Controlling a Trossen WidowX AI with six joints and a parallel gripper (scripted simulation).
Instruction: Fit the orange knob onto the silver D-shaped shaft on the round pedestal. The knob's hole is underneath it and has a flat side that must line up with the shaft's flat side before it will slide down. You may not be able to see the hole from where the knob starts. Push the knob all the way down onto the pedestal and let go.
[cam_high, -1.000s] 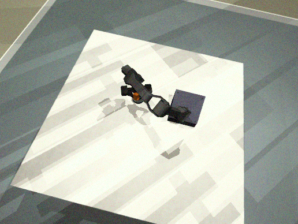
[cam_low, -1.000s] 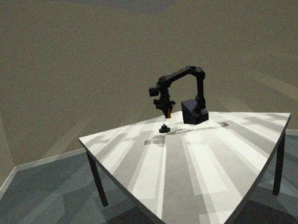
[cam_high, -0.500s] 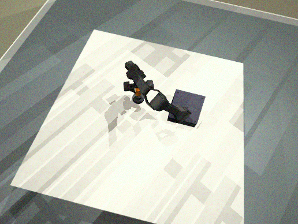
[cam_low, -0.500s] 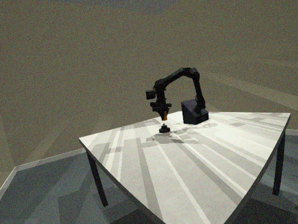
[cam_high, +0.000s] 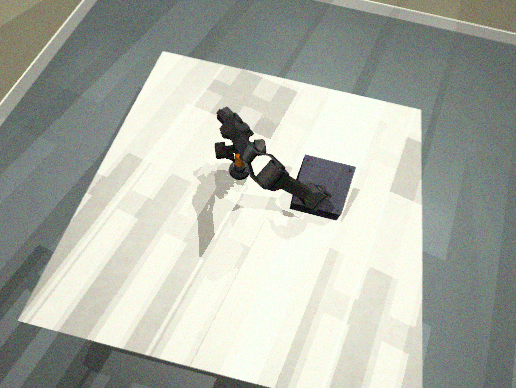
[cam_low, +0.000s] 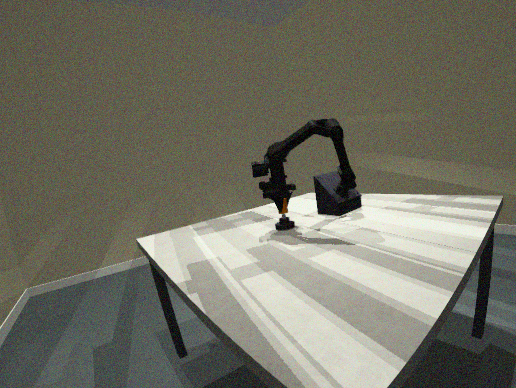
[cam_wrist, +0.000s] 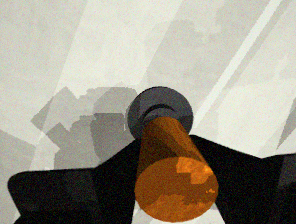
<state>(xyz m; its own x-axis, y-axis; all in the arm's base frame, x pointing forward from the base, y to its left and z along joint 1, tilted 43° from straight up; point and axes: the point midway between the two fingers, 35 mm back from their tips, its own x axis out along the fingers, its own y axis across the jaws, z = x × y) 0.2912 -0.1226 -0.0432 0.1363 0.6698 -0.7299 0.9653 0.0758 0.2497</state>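
My gripper tip is 40 mm above the round pedestal. Round my gripper tip: orange knob: 30 mm above.
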